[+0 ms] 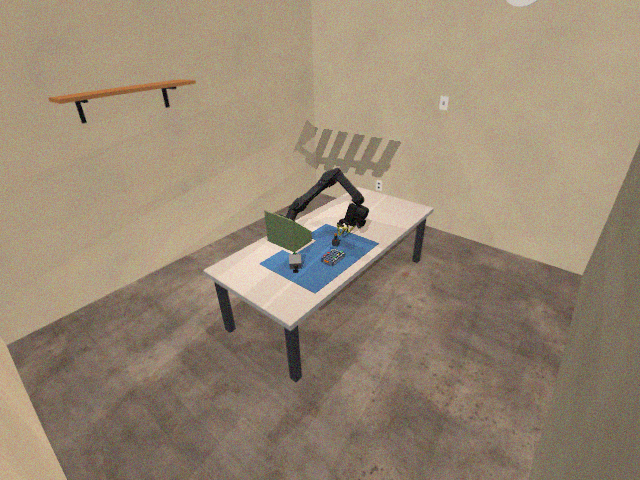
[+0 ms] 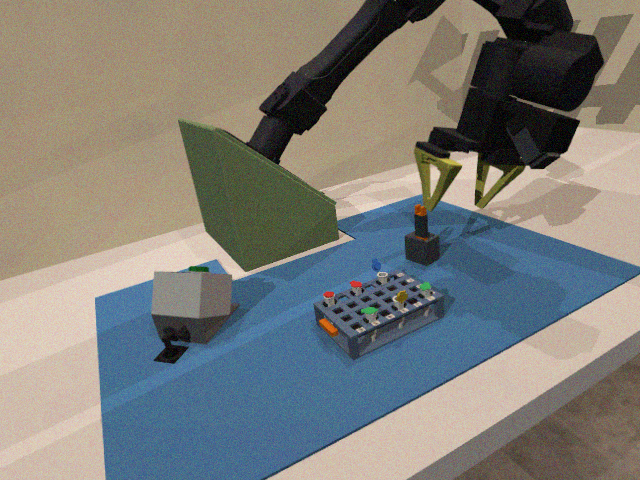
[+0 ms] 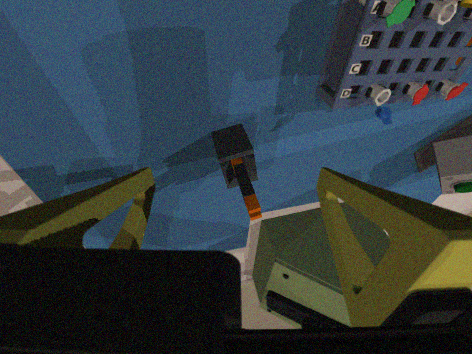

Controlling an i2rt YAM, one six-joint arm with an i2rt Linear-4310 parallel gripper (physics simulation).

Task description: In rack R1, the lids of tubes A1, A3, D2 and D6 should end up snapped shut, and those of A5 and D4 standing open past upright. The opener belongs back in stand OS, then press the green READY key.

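Places are measured from the arm's base along level axes (x ahead, y left, z up), in centimetres.
Pixels of known places: gripper, fingertip midpoint: (image 1: 343, 234) (image 2: 454, 208) (image 3: 235, 176); arm's base, link origin: (image 1: 288, 221) (image 2: 258, 160) (image 3: 324, 322).
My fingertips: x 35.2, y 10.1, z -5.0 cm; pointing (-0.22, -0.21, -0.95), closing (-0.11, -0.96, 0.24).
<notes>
For each thing: its top centre in the pictures, then the offset to it from my fingertips. "pt": a spot on its surface instead. Level surfaces: height alone.
- opener, top centre: (image 3: 255, 214) (image 2: 420, 205) dz -0.4, dx -5.1, dy -1.1 cm
- Rack R1, top centre: (image 3: 455, 68) (image 2: 372, 279) (image 1: 332, 251) dz -3.1, dx +1.8, dy -16.9 cm
- A1, top centre: (image 3: 400, 12) (image 2: 425, 286) dz -4.7, dx +5.4, dy -12.0 cm
- A5, top centre: (image 2: 369, 310) dz -4.7, dx +4.3, dy -19.8 cm
- D4, top centre: (image 3: 421, 95) (image 2: 356, 283) dz -4.7, dx -1.2, dy -17.1 cm
- D6, top centre: (image 2: 328, 292) (image 3: 458, 92) dz -4.4, dx -1.6, dy -20.9 cm
- A3's yellow lid, top centre: (image 2: 401, 292) dz -3.4, dx +5.9, dy -16.3 cm
- D2's blue lid, top centre: (image 3: 389, 115) (image 2: 377, 262) dz -3.5, dx -1.5, dy -13.1 cm
- green READY key, top centre: (image 2: 185, 265) (image 1: 294, 252) dz -0.5, dx -15.0, dy -32.8 cm
- grey housing, surface spot: (image 2: 191, 294) (image 1: 298, 258) pt dz -2.7, dx -11.4, dy -33.9 cm
- blue mat, surface height: dz -8.9 cm
- small black piece, surface spot: (image 2: 171, 353) pt dz -8.6, dx -10.6, dy -38.3 cm
My gripper (image 1: 345, 232) (image 2: 454, 207) (image 3: 235, 176) is open and empty, above and beside the opener (image 2: 421, 226) (image 3: 244, 183), which stands upright in its dark stand (image 2: 421, 250) (image 3: 232, 142). Rack R1 (image 2: 353, 343) (image 3: 345, 50) holds the tubes. Green lids of A1 (image 2: 425, 286) (image 3: 400, 12) and A5 (image 2: 369, 311), and red lids of D4 (image 2: 356, 284) (image 3: 421, 93) and D6 (image 2: 329, 295) (image 3: 455, 91), lie over their mouths; whether snapped is unclear. A3's yellow lid (image 2: 401, 296) and D2's blue lid (image 2: 376, 264) (image 3: 383, 115) stand open. The green READY key (image 2: 199, 269) (image 3: 463, 187) is partly hidden.
A grey housing (image 1: 295, 259) (image 2: 191, 294) bears the key at the left of the blue mat (image 1: 315, 284) (image 2: 248, 413). A green panel (image 1: 285, 233) (image 2: 268, 211) stands behind the mat, before the arm's base. A small black piece (image 2: 171, 353) lies by the housing.
</notes>
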